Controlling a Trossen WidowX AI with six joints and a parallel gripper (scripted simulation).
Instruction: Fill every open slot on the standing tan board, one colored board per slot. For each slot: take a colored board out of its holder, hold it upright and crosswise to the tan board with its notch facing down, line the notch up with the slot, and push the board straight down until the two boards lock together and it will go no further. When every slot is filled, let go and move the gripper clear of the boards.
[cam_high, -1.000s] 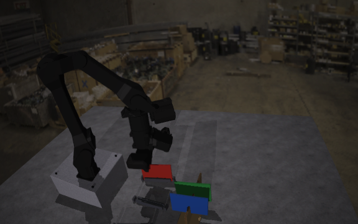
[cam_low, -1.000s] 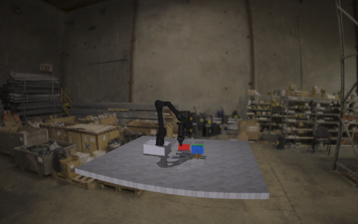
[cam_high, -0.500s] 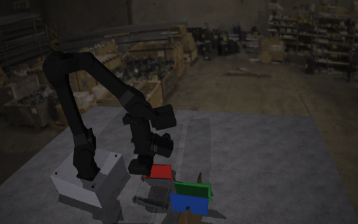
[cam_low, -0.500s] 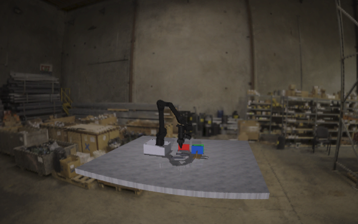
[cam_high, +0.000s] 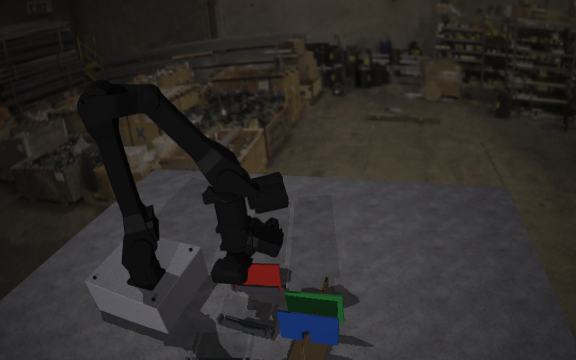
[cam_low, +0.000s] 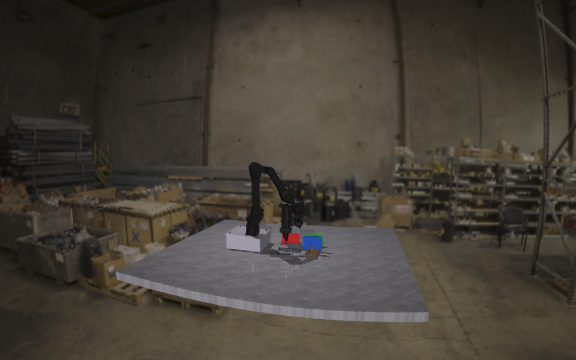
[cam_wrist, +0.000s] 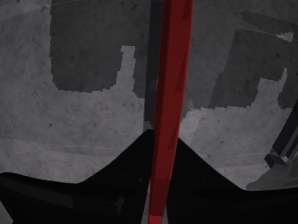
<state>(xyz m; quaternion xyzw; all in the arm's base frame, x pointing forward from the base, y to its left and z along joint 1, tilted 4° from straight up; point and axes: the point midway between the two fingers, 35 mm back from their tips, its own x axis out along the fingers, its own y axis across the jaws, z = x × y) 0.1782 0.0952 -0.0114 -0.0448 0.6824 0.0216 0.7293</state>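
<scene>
Right now the green board is 16 cm ahead of my gripper tip, 10 cm to the right of it and 3 cm above it. The rest, counted from my gripper tip: blue board 16 cm ahead, 15 cm to the right, 3 cm above; then tan board 17 cm ahead, 10 cm to the right; then red board 3 cm ahead.
</scene>
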